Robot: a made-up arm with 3 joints. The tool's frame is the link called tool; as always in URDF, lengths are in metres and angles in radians. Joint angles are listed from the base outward. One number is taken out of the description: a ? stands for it. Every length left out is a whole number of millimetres.
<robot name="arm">
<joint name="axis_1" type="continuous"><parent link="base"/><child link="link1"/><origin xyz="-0.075 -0.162 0.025" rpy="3.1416 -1.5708 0.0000"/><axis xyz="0 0 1"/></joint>
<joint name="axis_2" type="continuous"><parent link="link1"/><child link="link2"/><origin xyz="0.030 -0.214 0.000" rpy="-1.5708 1.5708 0.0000"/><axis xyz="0 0 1"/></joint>
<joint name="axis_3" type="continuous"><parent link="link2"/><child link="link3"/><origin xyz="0.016 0.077 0.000" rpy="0.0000 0.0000 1.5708"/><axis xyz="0 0 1"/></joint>
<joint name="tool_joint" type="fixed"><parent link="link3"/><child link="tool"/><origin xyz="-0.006 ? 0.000" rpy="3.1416 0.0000 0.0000"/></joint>
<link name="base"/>
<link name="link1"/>
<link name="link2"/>
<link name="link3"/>
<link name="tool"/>
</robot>
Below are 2 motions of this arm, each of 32 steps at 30 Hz.
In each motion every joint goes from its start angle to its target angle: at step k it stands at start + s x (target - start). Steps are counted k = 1, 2, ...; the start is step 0. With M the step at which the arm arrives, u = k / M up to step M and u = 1 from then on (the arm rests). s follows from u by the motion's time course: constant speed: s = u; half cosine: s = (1 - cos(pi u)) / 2; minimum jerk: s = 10 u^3 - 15 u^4 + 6 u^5.
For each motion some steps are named. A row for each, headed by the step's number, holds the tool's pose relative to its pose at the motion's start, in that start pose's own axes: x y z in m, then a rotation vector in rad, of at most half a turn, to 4 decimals.
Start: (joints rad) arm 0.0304 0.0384 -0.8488
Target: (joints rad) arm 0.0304 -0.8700 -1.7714
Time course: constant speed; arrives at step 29
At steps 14, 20, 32:
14: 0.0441 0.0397 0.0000 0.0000 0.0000 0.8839
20: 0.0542 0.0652 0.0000 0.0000 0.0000 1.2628
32: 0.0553 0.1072 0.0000 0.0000 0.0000 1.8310

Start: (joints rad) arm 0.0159 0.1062 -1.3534
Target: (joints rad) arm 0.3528 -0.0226 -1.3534
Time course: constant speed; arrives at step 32
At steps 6, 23, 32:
6: -0.0018 0.0136 0.0047 -0.0601 -0.0194 0.0241
23: -0.0072 0.0538 0.0132 -0.2330 -0.0663 0.0921
32: -0.0103 0.0756 0.0147 -0.3259 -0.0864 0.1276

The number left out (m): 0.036
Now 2 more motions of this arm.
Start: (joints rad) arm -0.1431 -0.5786 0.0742
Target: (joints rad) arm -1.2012 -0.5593 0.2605
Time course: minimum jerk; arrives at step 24
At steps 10, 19, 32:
10: 0.0627 -0.0359 -0.0271 0.1657 0.3273 -0.0705
19: 0.1376 -0.0790 -0.1233 0.3935 0.9098 -0.1764
32: 0.1423 -0.0818 -0.1366 0.4143 0.9755 -0.1860

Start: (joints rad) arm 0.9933 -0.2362 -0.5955
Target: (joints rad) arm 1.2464 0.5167 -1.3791
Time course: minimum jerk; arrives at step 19
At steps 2, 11, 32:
2: -0.0006 -0.0001 0.0002 -0.0019 -0.0017 0.0003
11: -0.0458 -0.0042 0.0088 -0.1218 -0.1089 0.0198
32: -0.0766 -0.0006 0.0103 -0.1897 -0.1676 0.0305

